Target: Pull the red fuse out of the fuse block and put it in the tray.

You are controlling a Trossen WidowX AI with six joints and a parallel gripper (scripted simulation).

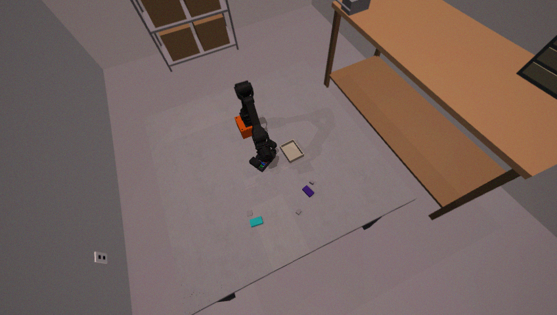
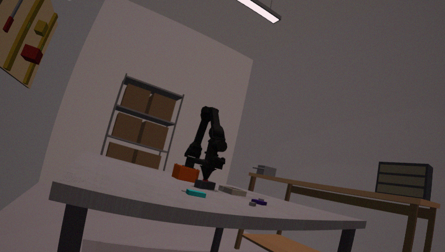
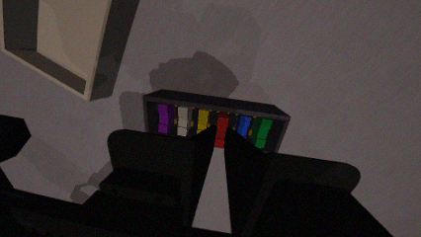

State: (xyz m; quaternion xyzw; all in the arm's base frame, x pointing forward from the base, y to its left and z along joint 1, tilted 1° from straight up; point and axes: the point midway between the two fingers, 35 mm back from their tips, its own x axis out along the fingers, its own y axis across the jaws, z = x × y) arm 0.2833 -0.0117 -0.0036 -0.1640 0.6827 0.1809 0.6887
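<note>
My gripper tip is 18 cm to the right of the beige tray and 4 cm above it. Also, from my gripper tip: red fuse (1 cm below); then purple block (28 cm ahead, 15 cm to the left, 4 cm below); then teal block (31 cm ahead, 19 cm to the right, 4 cm below).
</note>
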